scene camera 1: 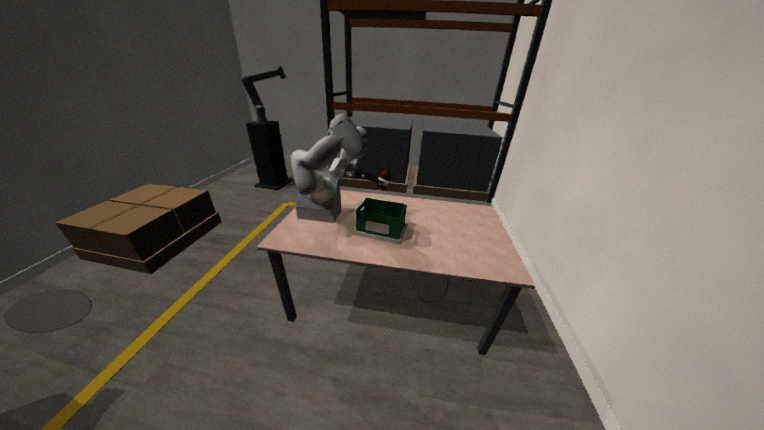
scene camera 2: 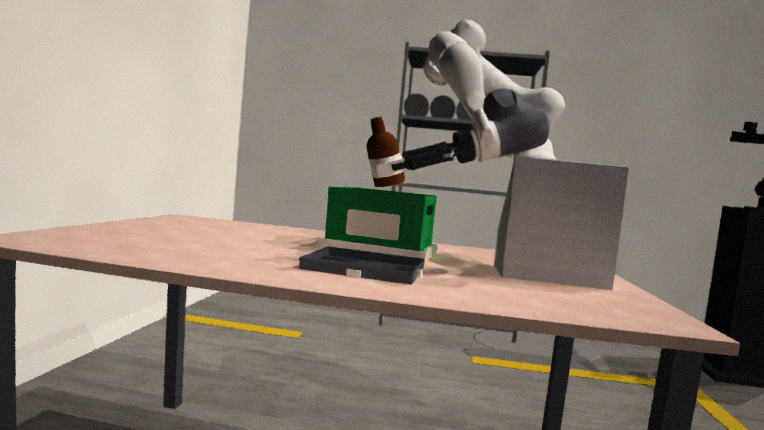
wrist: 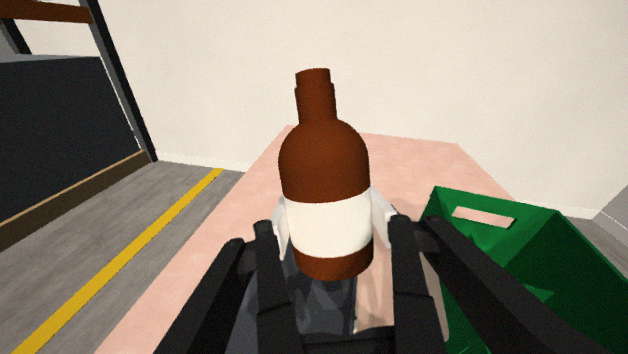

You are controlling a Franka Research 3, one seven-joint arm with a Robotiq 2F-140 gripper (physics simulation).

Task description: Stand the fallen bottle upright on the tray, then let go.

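Note:
A brown bottle (scene camera 1: 386,173) (scene camera 2: 382,145) (wrist: 324,165) with a white label is held in the air, neck up, its top leaning a little to the left in scene camera 2. My gripper (scene camera 1: 382,182) (scene camera 2: 396,166) (wrist: 327,202) is shut on its label, reaching from the right in that view, nearly level and pointing slightly down. The dark shallow tray (scene camera 2: 384,274) (wrist: 322,307) lies on the table well below the bottle; in the wrist view it shows partly behind the bottle and fingers. In scene camera 1 the crate hides the tray.
A green crate (scene camera 1: 395,227) (scene camera 2: 336,216) (wrist: 550,265) with inner dividers stands right beside the tray, on the far side in scene camera 2. It rises higher than the tray. The grey block (scene camera 1: 317,211) (scene camera 2: 564,224) under the arm stands to the right of both in that view.

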